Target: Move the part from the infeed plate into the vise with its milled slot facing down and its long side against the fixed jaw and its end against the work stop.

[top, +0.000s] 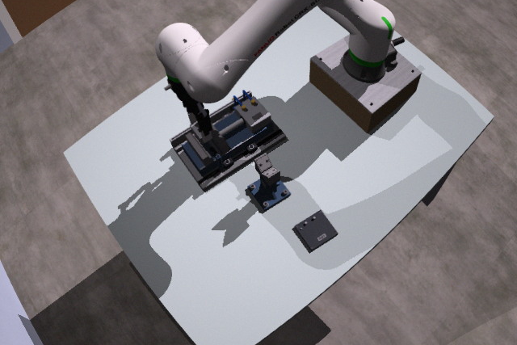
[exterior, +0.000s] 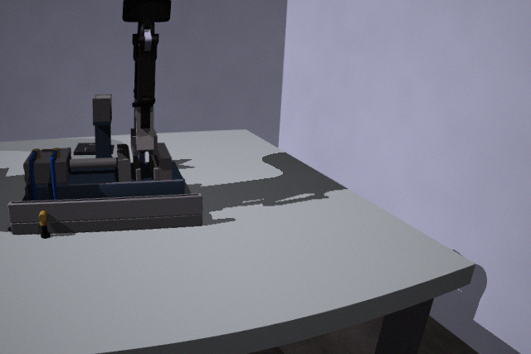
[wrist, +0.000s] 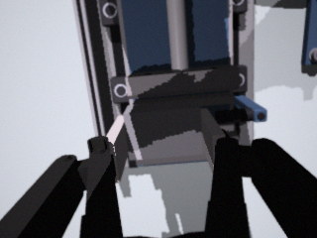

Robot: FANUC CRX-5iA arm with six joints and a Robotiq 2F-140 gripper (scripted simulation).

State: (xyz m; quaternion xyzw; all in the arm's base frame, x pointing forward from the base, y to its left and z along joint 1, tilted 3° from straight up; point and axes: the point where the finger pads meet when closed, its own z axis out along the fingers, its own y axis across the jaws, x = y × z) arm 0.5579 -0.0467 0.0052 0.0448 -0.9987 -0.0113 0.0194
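Now: the part 30 mm below my hand. Round my hand: moving jaw: 60 mm below, 30 mm behind, 20 mm to the left; then fixed jaw: 60 mm below, 30 mm ahead, 20 mm to the left; then black work stop: 70 mm to the left, 50 mm below.
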